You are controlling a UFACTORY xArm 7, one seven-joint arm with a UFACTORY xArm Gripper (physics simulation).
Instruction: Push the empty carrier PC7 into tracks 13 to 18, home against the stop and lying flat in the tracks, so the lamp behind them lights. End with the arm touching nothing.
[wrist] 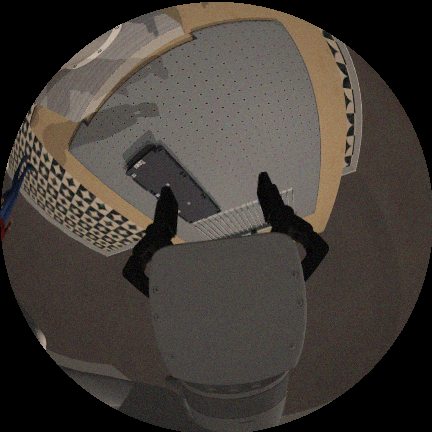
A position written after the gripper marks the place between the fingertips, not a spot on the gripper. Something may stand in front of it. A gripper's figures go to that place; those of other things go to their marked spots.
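Labels:
The gripper [214, 187] sits 15 cm from the lens, while a carrier PC7 [155, 168] stands 41 cm from the lens.

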